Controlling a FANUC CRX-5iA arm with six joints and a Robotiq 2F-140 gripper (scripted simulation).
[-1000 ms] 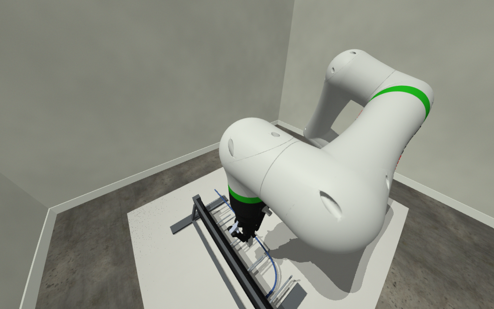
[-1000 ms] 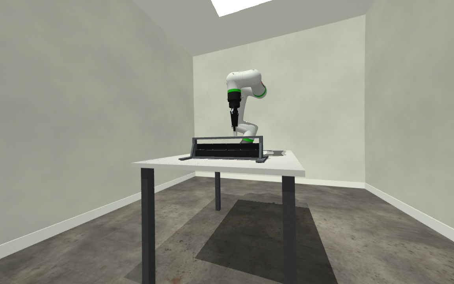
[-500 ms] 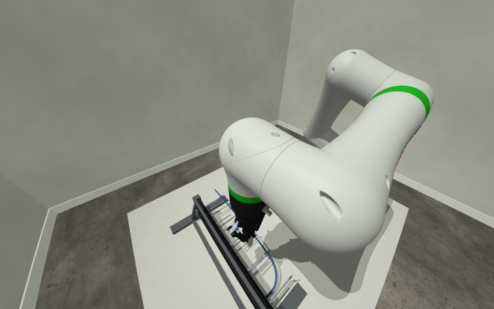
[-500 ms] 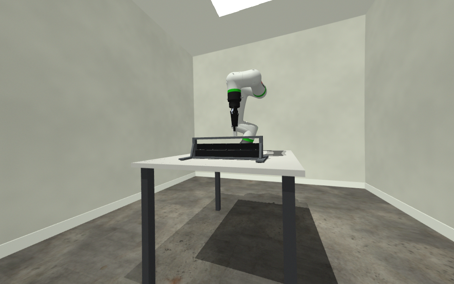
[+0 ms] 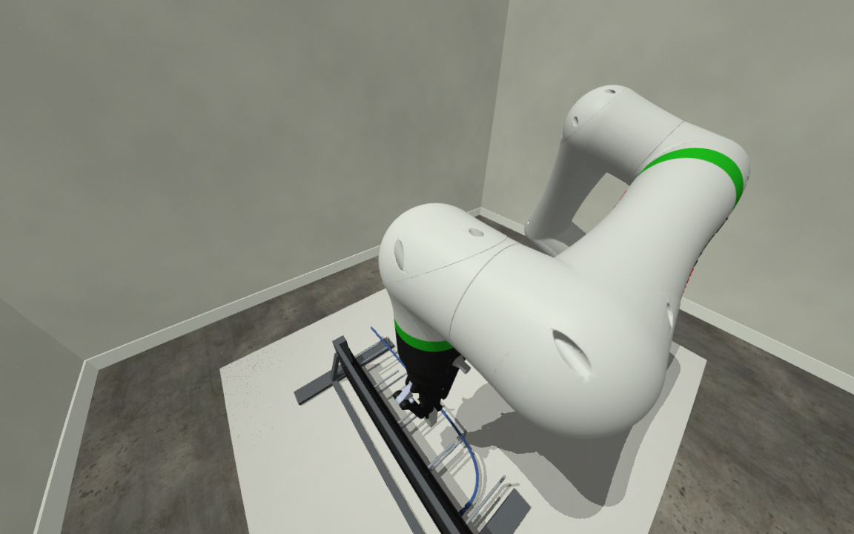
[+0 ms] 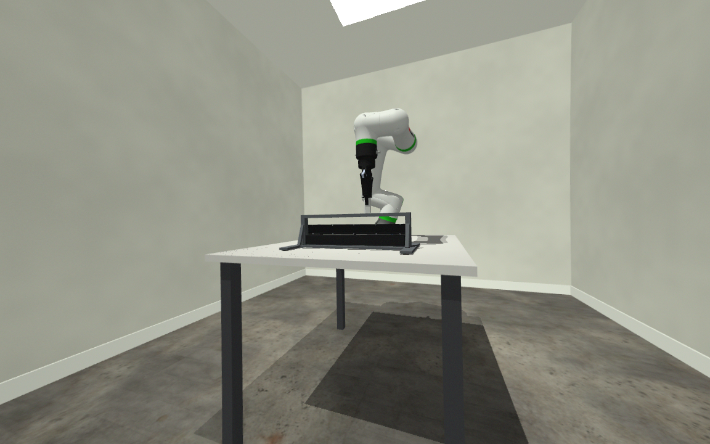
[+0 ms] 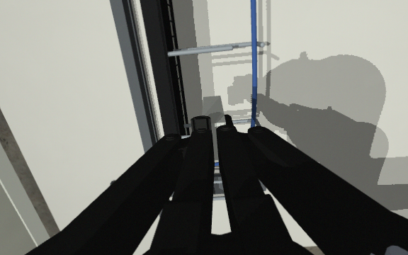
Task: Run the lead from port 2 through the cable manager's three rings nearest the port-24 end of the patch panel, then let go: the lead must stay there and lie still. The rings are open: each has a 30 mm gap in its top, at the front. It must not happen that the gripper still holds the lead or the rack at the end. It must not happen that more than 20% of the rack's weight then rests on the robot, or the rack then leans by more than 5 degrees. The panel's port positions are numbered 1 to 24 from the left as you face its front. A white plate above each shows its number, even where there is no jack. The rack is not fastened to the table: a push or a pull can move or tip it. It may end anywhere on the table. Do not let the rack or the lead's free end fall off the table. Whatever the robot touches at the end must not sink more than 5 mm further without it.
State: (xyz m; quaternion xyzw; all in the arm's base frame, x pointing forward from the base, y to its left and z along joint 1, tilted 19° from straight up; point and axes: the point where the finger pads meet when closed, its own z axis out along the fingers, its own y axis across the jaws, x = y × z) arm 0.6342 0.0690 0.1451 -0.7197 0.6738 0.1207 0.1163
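Now: the rack 110 mm below my hand, 60 mm ahead of it and 50 mm to the right of it.
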